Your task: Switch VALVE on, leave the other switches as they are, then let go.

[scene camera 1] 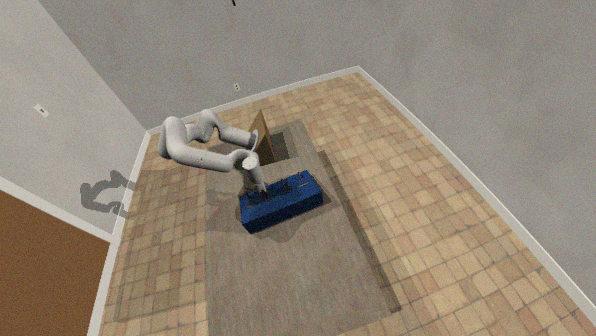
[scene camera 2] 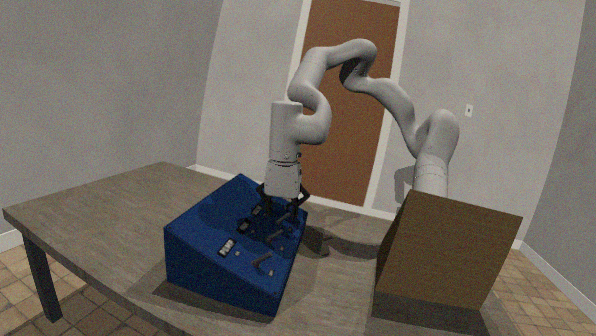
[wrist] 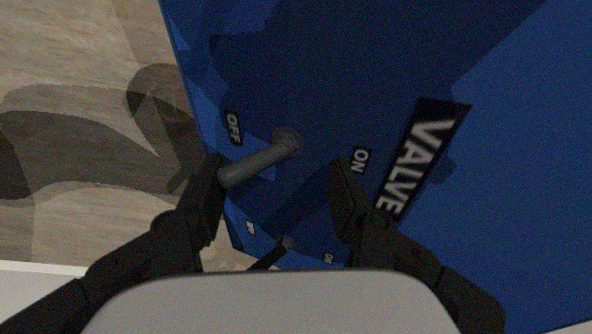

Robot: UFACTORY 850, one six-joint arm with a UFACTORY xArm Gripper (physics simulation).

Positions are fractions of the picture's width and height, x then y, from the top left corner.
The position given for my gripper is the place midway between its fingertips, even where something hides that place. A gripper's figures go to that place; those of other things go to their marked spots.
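My gripper (wrist: 0.47, 0.52) is 13 cm from the lens, as I see it. A valve lever (wrist: 0.39, 0.53) is 10 cm from the lens.
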